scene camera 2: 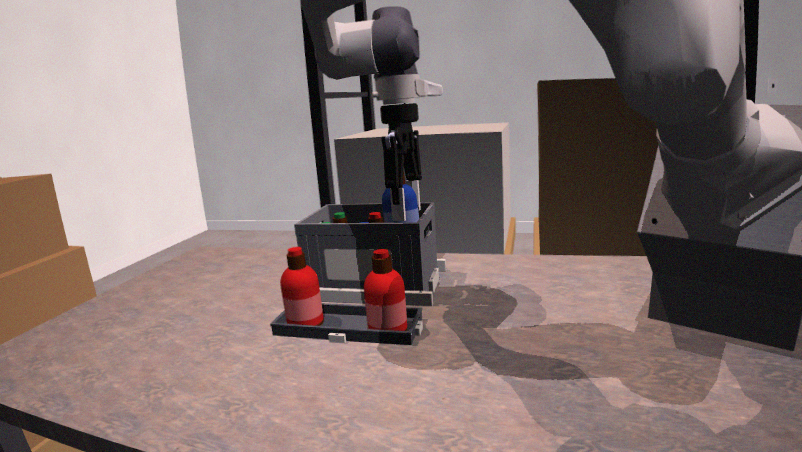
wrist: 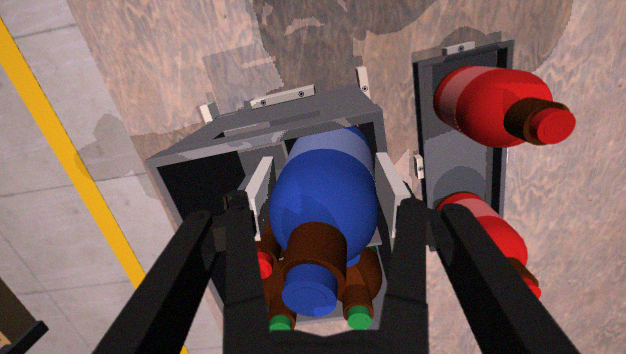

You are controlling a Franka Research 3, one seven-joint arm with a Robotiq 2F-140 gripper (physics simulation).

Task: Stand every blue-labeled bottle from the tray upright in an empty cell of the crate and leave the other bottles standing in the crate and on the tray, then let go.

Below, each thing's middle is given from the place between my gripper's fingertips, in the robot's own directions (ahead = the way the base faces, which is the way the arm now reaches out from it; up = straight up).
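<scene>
My hand: 10 cm short of the long strip (scene camera 2: 357, 296), 6 cm to the right of it, 17 cm above it.
</scene>
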